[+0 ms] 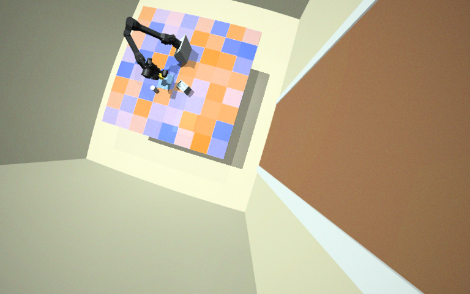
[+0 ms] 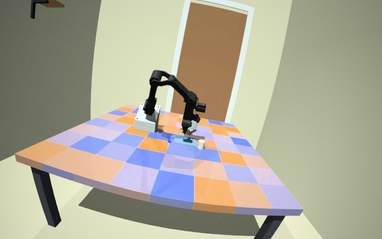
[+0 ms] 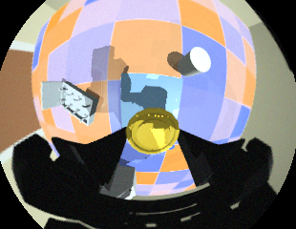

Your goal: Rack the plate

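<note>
My gripper tip is now 6 cm above the light blue mat and 1 cm short of it. Round my gripper tip: yellow plate 1 cm above; white cup 13 cm ahead, 6 cm to the right, 4 cm below.
</note>
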